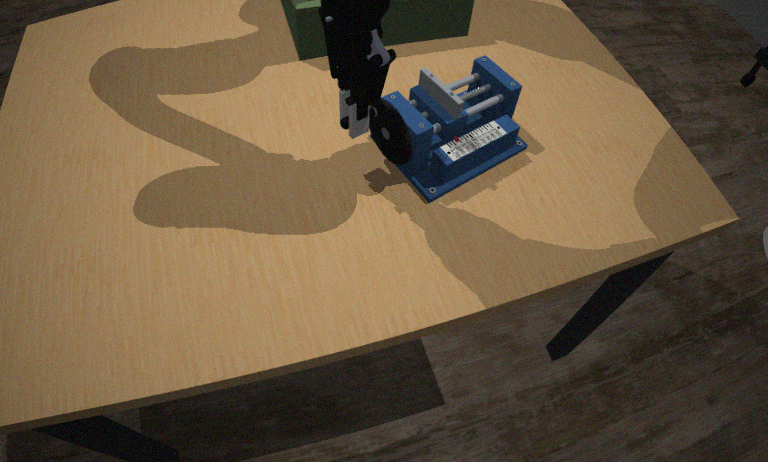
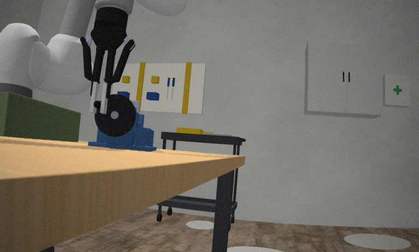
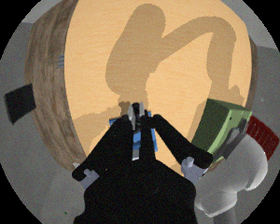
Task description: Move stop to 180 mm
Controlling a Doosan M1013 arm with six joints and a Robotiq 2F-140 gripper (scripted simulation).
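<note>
Right now the handwheel is 2 cm to the left of my hand and 2 cm below it. Also, from my hand: stop plate (2 cm ahead, 13 cm to the left, 2 cm below).
</note>
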